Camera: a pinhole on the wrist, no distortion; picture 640 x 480 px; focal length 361.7 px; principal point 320.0 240.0 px. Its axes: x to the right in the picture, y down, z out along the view. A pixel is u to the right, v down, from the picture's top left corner.
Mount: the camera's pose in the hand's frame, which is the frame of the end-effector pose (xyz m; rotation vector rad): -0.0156 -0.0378 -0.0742 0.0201 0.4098 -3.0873
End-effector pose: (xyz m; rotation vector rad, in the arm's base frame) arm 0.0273 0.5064 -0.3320 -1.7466 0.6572 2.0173
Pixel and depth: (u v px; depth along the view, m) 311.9 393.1 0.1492
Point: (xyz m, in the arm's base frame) 0.0650 0.6495 -0.3272
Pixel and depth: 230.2 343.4 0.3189
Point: -0.0333 0.7969 -0.3901
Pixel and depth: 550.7 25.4 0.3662
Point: -0.2428 0.6450 -0.0320
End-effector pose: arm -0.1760 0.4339 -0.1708 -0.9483 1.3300 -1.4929
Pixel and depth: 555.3 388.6 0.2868
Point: 0.0151 0.5790 0.0839
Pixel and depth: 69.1 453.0 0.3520
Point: -0.0847 0.1550 0.1734
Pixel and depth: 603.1 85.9 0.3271
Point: 0.1679 0.6155 -0.1350
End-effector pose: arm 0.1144 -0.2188 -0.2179 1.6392 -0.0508 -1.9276
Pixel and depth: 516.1 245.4 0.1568
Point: 0.0175 -0.1296 -0.1430
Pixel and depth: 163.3 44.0 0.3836
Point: -0.1867 -0.4598 -0.2328
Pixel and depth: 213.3 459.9 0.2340
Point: -0.0907 -0.0922 -0.3332
